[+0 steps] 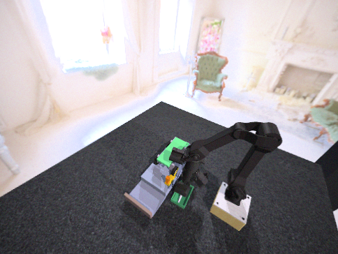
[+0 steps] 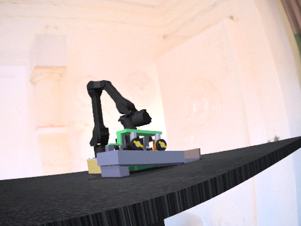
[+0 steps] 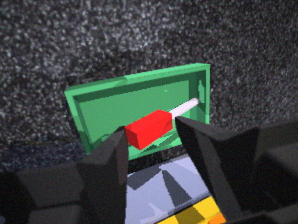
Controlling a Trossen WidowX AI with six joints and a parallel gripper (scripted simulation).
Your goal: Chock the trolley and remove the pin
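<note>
The red-headed stop pin lies 20 mm to the left of my gripper tip and 10 mm below it. From my gripper tip the other things lie so: yellow chock (80 mm ahead, 10 mm to the left, 50 mm above); ramp (120 mm ahead, 100 mm to the right, 20 mm above); green tray (40 mm below).
</note>
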